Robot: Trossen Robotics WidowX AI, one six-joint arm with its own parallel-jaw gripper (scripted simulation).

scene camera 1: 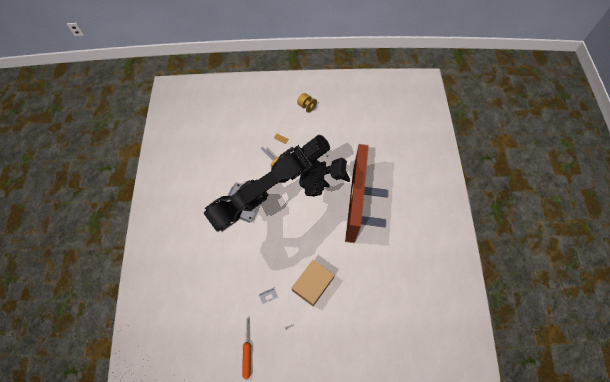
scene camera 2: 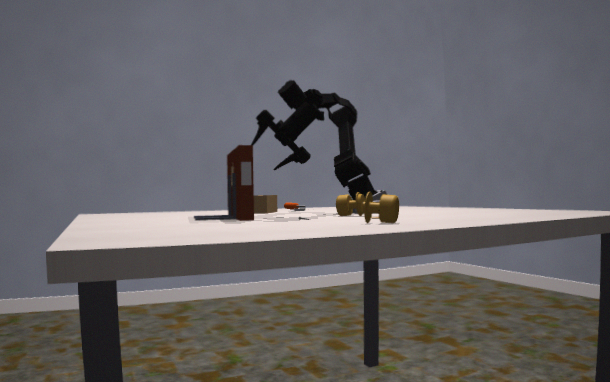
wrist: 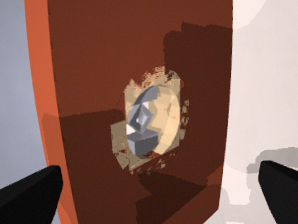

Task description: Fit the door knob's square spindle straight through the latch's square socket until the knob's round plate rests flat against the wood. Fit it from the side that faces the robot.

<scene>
In view: the gripper (scene camera 2: 262, 158), a tan box (scene camera 1: 315, 279), a red-brown wood slab (scene camera 1: 359, 170) and a grey latch socket (wrist: 142, 141).
The gripper also shows in scene camera 1 (scene camera 1: 339, 183) and in the wrist view (wrist: 161, 174). The red-brown wood slab shows as well in the wrist view (wrist: 87, 71). The wrist view does not show the tan box: it is out of frame.
</scene>
